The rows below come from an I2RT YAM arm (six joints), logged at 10 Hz.
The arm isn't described. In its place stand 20 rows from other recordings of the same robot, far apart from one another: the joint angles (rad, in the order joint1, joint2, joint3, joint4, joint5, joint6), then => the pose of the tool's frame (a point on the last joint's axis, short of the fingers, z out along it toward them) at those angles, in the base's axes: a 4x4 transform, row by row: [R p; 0 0 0 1], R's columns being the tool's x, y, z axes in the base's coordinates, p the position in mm.
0.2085, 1.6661, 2.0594, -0.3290, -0.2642, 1.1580 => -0.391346 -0.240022 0.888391 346.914; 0.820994 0.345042 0.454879 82.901; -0.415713 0.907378 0.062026 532.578; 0 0 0 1
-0.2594, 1.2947, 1.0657, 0.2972, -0.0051, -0.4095 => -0.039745 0.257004 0.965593 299.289; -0.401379 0.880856 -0.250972 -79.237; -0.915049 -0.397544 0.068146 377.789; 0 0 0 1
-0.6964, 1.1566, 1.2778, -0.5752, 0.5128, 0.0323 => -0.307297 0.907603 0.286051 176.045; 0.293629 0.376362 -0.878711 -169.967; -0.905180 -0.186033 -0.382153 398.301; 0 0 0 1
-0.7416, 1.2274, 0.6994, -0.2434, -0.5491, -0.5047 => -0.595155 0.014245 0.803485 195.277; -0.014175 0.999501 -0.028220 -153.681; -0.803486 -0.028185 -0.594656 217.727; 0 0 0 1
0.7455, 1.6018, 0.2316, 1.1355, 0.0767, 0.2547 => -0.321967 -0.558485 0.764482 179.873; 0.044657 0.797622 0.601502 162.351; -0.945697 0.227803 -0.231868 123.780; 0 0 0 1
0.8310, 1.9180, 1.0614, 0.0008, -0.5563, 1.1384 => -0.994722 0.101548 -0.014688 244.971; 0.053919 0.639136 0.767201 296.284; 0.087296 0.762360 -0.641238 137.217; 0 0 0 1
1.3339, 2.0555, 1.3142, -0.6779, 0.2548, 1.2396 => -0.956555 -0.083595 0.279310 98.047; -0.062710 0.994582 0.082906 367.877; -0.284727 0.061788 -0.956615 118.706; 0 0 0 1
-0.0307, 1.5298, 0.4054, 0.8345, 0.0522, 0.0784 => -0.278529 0.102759 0.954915 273.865; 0.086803 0.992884 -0.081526 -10.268; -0.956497 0.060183 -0.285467 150.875; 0 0 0 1
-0.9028, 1.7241, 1.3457, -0.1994, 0.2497, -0.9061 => -0.908362 0.282025 0.308771 241.497; -0.080028 0.607481 -0.790292 -320.283; -0.410455 -0.742582 -0.529243 280.391; 0 0 0 1
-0.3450, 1.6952, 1.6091, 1.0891, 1.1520, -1.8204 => -0.777280 0.620639 -0.103163 317.990; -0.139399 -0.329784 -0.933708 -148.836; -0.613517 -0.711372 0.342851 488.763; 0 0 0 1
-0.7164, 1.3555, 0.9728, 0.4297, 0.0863, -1.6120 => -0.720012 0.005779 0.693938 241.302; -0.692969 -0.059448 -0.718512 -214.175; 0.037100 -0.998215 0.046808 340.720; 0 0 0 1
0.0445, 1.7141, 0.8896, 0.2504, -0.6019, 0.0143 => -0.549802 -0.503822 0.666244 353.619; -0.012684 0.802559 0.596438 35.924; -0.835199 0.319472 -0.447639 179.526; 0 0 0 1
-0.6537, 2.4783, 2.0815, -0.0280, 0.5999, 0.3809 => 0.034679 0.966669 0.253668 441.353; 0.359966 0.224703 -0.905501 -363.421; -0.932321 0.122714 -0.340176 194.095; 0 0 0 1
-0.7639, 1.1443, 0.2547, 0.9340, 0.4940, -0.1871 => -0.145423 0.940472 0.307189 144.969; -0.087484 0.297050 -0.950846 -162.241; -0.985494 -0.165149 0.039079 205.991; 0 0 0 1
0.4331, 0.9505, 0.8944, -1.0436, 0.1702, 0.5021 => -0.874453 0.087842 0.477092 151.416; 0.118234 0.992404 0.033988 63.369; -0.470482 0.086129 -0.878196 277.286; 0 0 0 1
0.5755, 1.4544, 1.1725, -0.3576, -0.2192, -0.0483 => -0.467363 -0.700988 0.538690 271.472; -0.359379 0.707359 0.608679 185.347; -0.807724 0.090880 -0.582514 300.293; 0 0 0 1
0.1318, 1.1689, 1.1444, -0.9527, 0.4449, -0.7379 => -0.688731 -0.464023 0.557075 222.578; -0.703864 0.612186 -0.360282 14.052; -0.173854 -0.640243 -0.748241 322.468; 0 0 0 1
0.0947, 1.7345, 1.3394, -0.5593, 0.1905, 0.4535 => -0.723138 0.370380 0.583002 374.186; 0.363438 0.921810 -0.134826 28.771; -0.587354 0.114387 -0.801206 246.145; 0 0 0 1
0.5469, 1.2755, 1.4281, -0.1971, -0.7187, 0.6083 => -0.575927 -0.760527 0.299844 224.318; 0.152926 0.260079 0.953400 164.018; -0.803070 0.594943 -0.033482 458.135; 0 0 0 1
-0.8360, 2.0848, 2.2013, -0.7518, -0.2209, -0.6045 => -0.671596 0.272244 0.689088 323.362; -0.083883 0.896128 -0.435795 -346.229; -0.736154 -0.350481 -0.578999 366.934; 0 0 0 1
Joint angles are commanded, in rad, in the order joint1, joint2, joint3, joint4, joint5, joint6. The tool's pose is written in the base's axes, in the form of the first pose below.
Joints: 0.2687, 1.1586, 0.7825, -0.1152, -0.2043, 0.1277
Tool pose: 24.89, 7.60, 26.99, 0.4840, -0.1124, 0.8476, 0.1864
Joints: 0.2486, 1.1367, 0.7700, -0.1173, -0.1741, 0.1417
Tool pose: 24.63, 6.89, 27.04, 0.4909, -0.0904, 0.8491, 0.1729
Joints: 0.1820, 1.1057, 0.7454, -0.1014, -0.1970, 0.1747
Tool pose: 24.41, 5.20, 27.07, 0.5009, -0.0549, 0.8458, 0.1752
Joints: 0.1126, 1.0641, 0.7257, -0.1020, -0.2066, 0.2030
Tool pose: 23.90, 3.44, 27.32, 0.5124, -0.0172, 0.8416, 0.1697
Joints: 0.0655, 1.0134, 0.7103, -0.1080, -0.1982, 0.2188
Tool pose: 23.10, 2.22, 27.82, 0.5280, 0.0097, 0.8341, 0.1592
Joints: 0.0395, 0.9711, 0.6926, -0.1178, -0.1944, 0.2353
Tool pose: 22.31, 1.57, 27.97, 0.5352, 0.0275, 0.8298, 0.1556
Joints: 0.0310, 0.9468, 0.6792, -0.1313, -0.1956, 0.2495
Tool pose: 21.79, 1.37, 27.85, 0.5336, 0.0367, 0.8302, 0.1575
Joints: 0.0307, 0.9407, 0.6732, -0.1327, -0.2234, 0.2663
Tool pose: 21.64, 1.45, 27.76, 0.5292, 0.0362, 0.8298, 0.1731
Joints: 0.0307, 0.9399, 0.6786, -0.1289, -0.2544, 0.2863
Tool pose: 21.64, 1.56, 28.01, 0.5286, 0.0350, 0.8263, 0.1912
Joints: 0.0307, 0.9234, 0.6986, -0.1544, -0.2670, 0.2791
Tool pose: 21.32, 1.59, 28.79, 0.5325, 0.0275, 0.8233, 0.1947
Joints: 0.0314, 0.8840, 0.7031, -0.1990, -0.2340, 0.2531
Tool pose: 20.49, 1.47, 29.23, 0.5377, 0.0259, 0.8244, 0.1746
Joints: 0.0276, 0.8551, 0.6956, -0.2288, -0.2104, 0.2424
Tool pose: 19.86, 1.29, 29.19, 0.5375, 0.0303, 0.8272, 0.1610
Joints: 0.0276, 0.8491, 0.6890, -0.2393, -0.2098, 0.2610
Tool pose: 19.70, 1.29, 28.95, 0.5315, 0.0390, 0.8298, 0.1654
